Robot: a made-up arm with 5 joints.
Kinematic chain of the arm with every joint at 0, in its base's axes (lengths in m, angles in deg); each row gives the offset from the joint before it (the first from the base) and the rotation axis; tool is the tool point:
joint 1: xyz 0 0 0.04 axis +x
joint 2: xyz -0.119 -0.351 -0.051 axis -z
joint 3: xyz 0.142 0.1 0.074 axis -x
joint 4: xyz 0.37 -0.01 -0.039 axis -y
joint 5: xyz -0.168 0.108 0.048 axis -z
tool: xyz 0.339 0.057 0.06
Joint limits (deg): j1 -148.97..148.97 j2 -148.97..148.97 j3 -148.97..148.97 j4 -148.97..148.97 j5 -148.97..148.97
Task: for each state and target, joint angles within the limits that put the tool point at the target. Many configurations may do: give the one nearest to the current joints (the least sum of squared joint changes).
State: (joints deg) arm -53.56 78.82 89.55 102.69 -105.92
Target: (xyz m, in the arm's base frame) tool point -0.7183 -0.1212 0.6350
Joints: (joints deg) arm -82.03 110.85 120.45 96.55 -125.55
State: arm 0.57 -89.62 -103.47 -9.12 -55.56
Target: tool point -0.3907 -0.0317 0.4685
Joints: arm 17.61 -117.96 -90.43 -4.82 -50.40
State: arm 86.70 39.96 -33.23 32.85 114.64
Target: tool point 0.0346 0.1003 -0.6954
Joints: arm 92.19 52.40 -31.48 23.05 83.81
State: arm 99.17 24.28 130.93 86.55 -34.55
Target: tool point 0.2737 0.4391 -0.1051
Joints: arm 126.25 6.64 117.37 95.84 -25.52
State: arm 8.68 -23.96 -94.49 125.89 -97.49
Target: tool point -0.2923 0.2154 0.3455
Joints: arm 15.62 -44.00 -66.82 75.90 -113.72
